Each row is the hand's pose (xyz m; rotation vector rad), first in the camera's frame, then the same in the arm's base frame.
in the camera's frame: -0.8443 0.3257 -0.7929 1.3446 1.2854 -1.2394
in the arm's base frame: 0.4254 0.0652 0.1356 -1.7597 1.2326 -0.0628
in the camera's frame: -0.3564 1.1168 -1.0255 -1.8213 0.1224 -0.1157
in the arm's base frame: -0.1359 -0.7112 0.1255 0.9617 1.3745 -2.2107
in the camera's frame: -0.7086 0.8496 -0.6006 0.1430 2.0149 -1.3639
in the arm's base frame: 0.0164 -0.2045 0.4353 -2.6538 0.1752 -0.0737
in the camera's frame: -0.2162 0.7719 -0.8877 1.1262 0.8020 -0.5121
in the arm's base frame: -0.1779 -0.3735 -0.0790 -1.5791 1.7384 0.8491
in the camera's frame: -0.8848 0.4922 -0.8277 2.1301 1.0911 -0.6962
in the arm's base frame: 0.4086 -0.0785 0.2337 -1.2347 1.9502 -0.4252
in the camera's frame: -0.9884 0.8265 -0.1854 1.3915 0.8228 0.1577
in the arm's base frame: 0.0226 0.1097 0.8258 -1.3987 2.5035 0.7965
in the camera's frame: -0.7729 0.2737 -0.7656 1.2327 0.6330 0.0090
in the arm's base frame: 0.3775 0.1169 0.0757 -1.3098 2.2638 1.0750
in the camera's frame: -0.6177 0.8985 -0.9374 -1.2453 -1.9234 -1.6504
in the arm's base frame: 0.1027 -0.4720 0.2230 0.6755 -1.3408 1.0657
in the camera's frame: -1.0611 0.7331 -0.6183 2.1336 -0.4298 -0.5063
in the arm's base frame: 0.3390 -0.1048 0.5907 0.0299 1.9186 0.2877
